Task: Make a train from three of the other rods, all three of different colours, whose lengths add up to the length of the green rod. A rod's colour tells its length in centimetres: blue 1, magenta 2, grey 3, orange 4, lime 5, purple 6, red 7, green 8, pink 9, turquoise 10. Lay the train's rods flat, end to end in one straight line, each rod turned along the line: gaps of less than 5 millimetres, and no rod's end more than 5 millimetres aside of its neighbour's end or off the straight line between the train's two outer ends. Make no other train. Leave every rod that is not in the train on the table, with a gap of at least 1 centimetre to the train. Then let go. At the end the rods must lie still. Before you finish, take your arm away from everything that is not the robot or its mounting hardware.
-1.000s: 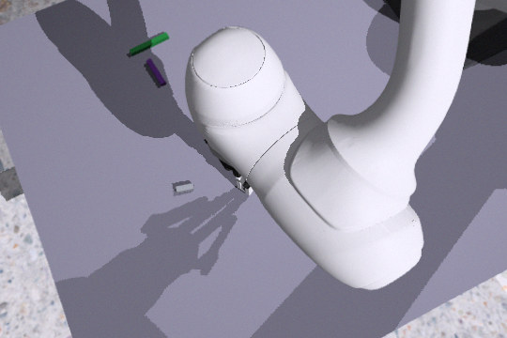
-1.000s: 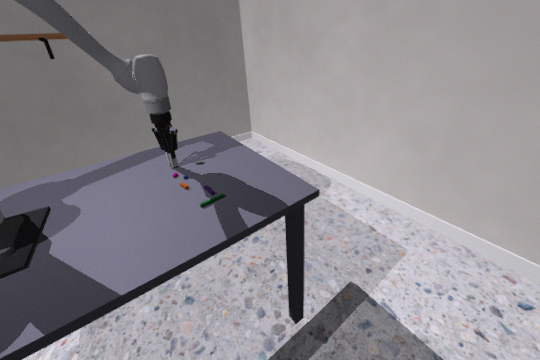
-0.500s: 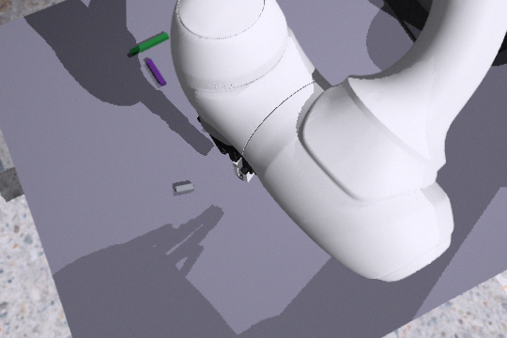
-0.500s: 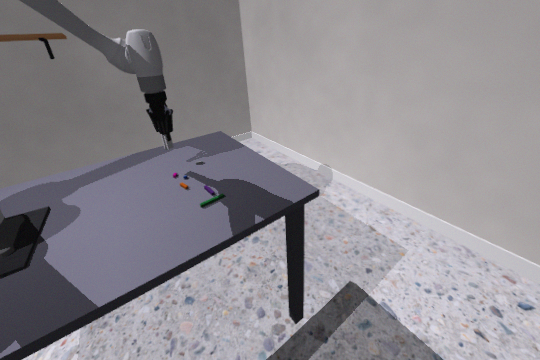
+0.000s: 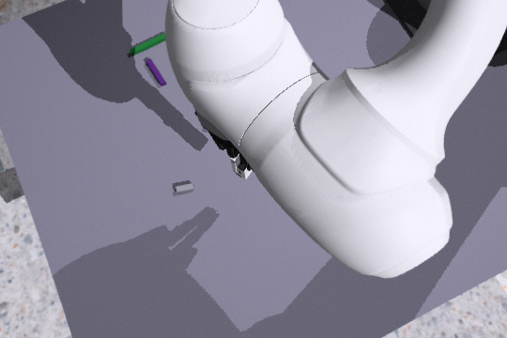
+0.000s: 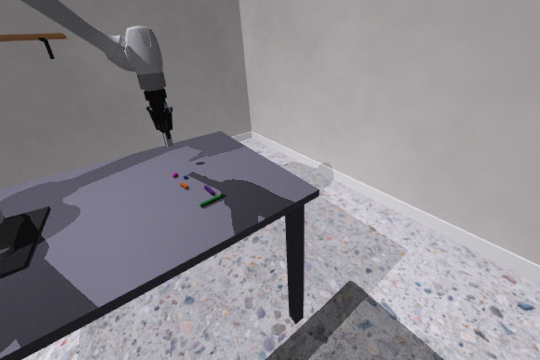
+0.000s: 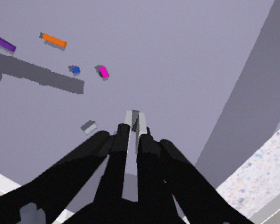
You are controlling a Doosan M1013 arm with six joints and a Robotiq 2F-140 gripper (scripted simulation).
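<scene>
Now: the blue rod 13 cm to the right of my hand and 13 cm below it. From my hand the other things lie so: magenta rod: 13 cm below, 8 cm to the right, 2 cm behind; orange rod: 19 cm to the right, 13 cm below, 3 cm behind; purple rod: 28 cm to the right, 13 cm below, 3 cm ahead.
</scene>
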